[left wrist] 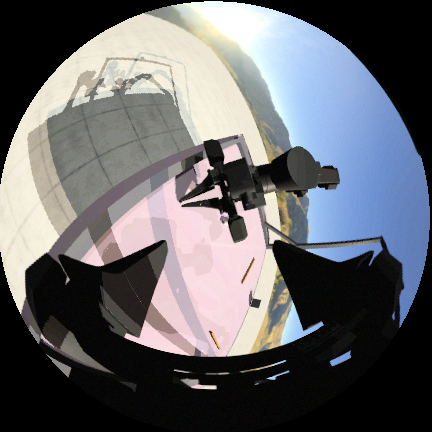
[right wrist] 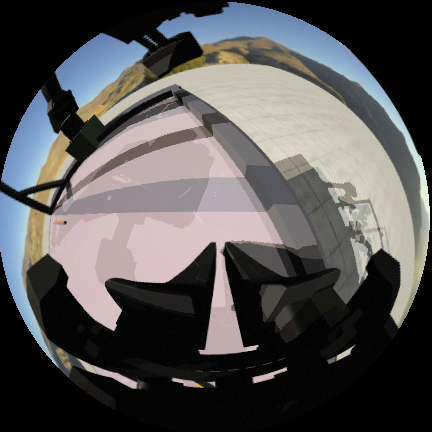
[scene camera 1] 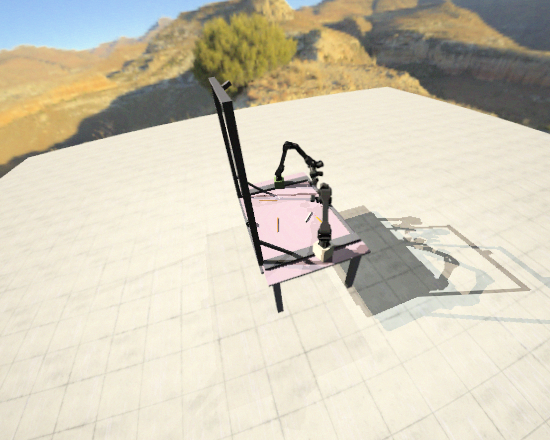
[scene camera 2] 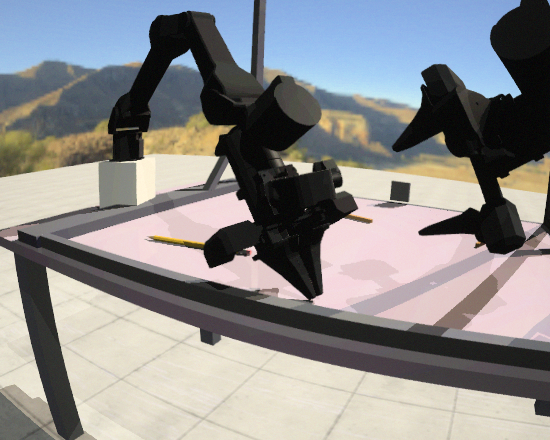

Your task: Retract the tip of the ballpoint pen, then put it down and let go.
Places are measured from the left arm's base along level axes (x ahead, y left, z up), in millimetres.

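Where they show: left gripper, fingertip midpoint: (left wrist: 221,246) (scene camera 1: 315,185) (scene camera 2: 407,190); right gripper, fingertip midpoint: (left wrist: 180,202) (right wrist: 219,246) (scene camera 1: 319,202) (scene camera 2: 316,297); left arm's base, origin of the base link: (right wrist: 78,131) (scene camera 1: 278,178); right arm's base, origin of the base link: (scene camera 1: 323,244) (scene camera 2: 127,160).
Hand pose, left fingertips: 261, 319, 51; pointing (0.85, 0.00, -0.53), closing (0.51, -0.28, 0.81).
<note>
Each offset is from my left fingertips to the top centre of the thing, as dx, dy, dz. Level surfaces: height alone.
A thin white and dark object {+266, -107, -120} (scene camera 1: 309,217), which looks like the pen, lies on the pink table top {dz -135} (scene camera 1: 295,237) in scene camera 1. In scene camera 2 its place is behind my right gripper. Whether its tip is out is too small to tell. My right gripper (scene camera 2: 313,298) (left wrist: 180,202) (right wrist: 219,246) points down low over the front of the table, its fingertips nearly together; I see no pen between them. My left gripper (scene camera 2: 407,191) (left wrist: 221,246) is open and empty, raised above the table at the right of scene camera 2.
A yellow pencil {+344, -11, -126} (scene camera 1: 319,219) (scene camera 2: 175,241) lies beside the right gripper. An orange pencil {+319, -372, -128} (scene camera 1: 278,225) (scene camera 2: 361,219) (left wrist: 247,271) lies farther back, and another one {-23, -441, -128} (scene camera 1: 268,200) (scene camera 2: 479,244) (left wrist: 214,340) near the left arm's side. A dark frame rail (scene camera 2: 225,292) borders the table.
</note>
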